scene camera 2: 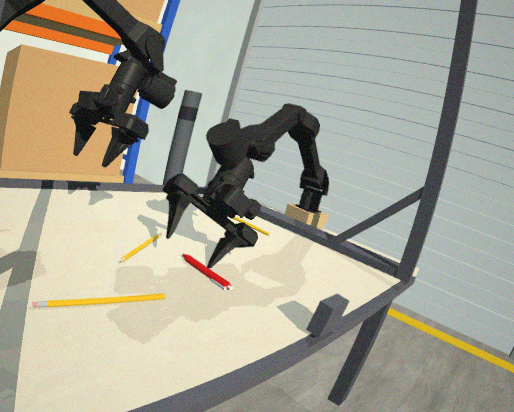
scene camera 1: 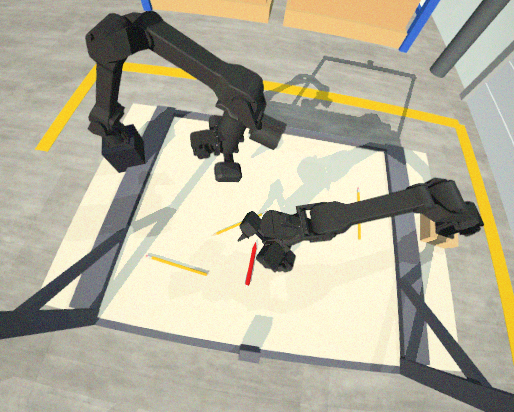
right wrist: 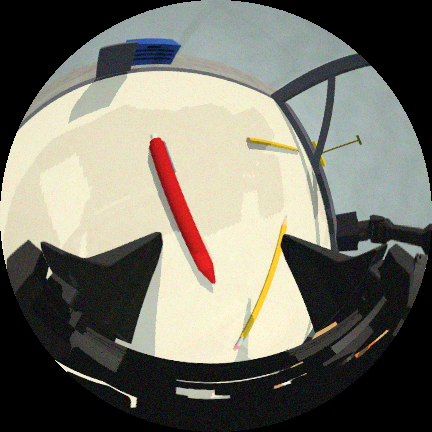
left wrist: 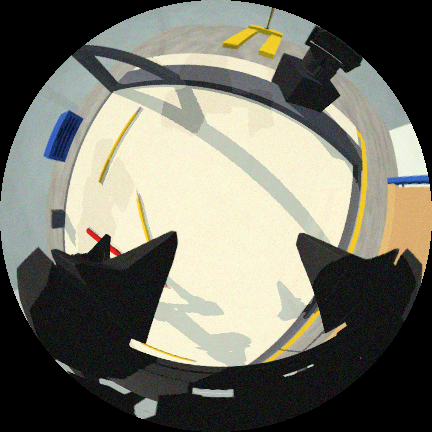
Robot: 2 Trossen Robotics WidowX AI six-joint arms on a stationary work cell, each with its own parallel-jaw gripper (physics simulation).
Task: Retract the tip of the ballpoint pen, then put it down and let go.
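Places are measured from the left arm's base along level axes (x back, y right, z up), in millimetres.
Pixels of known places: left gripper, fingertip midpoint: [scene camera 2: 88, 160] [scene camera 1: 217, 165] [left wrist: 240, 238]; right gripper, fingertip midpoint: [scene camera 2: 188, 253] [scene camera 1: 248, 250] [right wrist: 224, 240] [left wrist: 106, 244]; left arm's base, link origin: [scene camera 1: 117, 138] [right wrist: 357, 230] [left wrist: 312, 70]; right arm's base, link origin: [scene camera 2: 308, 209] [scene camera 1: 444, 227].
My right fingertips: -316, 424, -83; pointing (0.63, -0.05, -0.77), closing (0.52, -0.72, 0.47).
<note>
Ahead of a thing's pixels: the offset from my right fingertips to its middle, as dx, dy, dz. Level surfaces: height alone.
A red ballpoint pen {+2, +35, -18} [scene camera 1: 251, 265] [scene camera 2: 206, 271] [left wrist: 102, 241] [right wrist: 180, 205] lies flat on the white table top {dz -24} [scene camera 1: 310, 320] [scene camera 2: 200, 350]. In the right wrist view its pointed end faces the gripper and a short pale button sticks out at the far end; I cannot tell whether the writing tip is out. My right gripper [scene camera 1: 249, 249] [scene camera 2: 189, 252] [right wrist: 224, 240] is open and empty, low above the table by the pen's pointed end. My left gripper [scene camera 1: 215, 159] [scene camera 2: 90, 159] [left wrist: 240, 238] is open and empty, high above the table, away from the pen.
A yellow pencil {+213, -17, -20} [scene camera 1: 177, 265] [scene camera 2: 105, 300] lies left of the pen. Another pencil {+4, -93, -20} [scene camera 1: 229, 228] [scene camera 2: 140, 248] [right wrist: 265, 285] lies behind it, near the right gripper. A third pencil {-392, -31, -20} [scene camera 1: 359, 215] [scene camera 2: 255, 227] lies beyond the right arm. A dark block {+67, +250, +8} [scene camera 1: 249, 352] [scene camera 2: 327, 315] stands at the front edge.
</note>
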